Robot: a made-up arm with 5 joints.
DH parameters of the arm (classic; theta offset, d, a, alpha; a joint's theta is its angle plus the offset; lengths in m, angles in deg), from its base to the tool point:
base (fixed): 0 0 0.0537 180
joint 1: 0 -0.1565 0.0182 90
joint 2: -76.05 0 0.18 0
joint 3: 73.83 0 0.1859 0
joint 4: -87.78 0.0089 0 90
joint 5: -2.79 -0.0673 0 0
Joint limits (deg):
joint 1: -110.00..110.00
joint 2: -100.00..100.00
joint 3: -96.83..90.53
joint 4: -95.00..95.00
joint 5: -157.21..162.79
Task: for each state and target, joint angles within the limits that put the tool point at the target. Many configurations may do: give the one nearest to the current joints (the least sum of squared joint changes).
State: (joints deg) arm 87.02 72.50 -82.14 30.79 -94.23
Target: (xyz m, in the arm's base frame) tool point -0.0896 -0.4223 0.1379
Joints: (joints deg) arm 109.89 77.93 -79.64 23.95 -94.23
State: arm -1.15 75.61 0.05 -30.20 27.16
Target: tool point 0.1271 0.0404 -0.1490
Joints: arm -22.73 100.00 17.33 -9.60 27.16
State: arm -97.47 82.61 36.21 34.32 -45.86
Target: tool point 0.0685 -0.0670 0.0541
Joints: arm -109.91 100.00 72.89 7.79 -45.86
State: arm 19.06 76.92 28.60 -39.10 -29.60
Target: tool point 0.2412 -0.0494 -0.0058
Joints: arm 17.39 50.18 49.21 -42.47 -29.60
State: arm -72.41 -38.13 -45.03 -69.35 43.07
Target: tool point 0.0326 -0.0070 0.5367
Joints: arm -41.95 -32.05 -32.65 -80.83 43.07
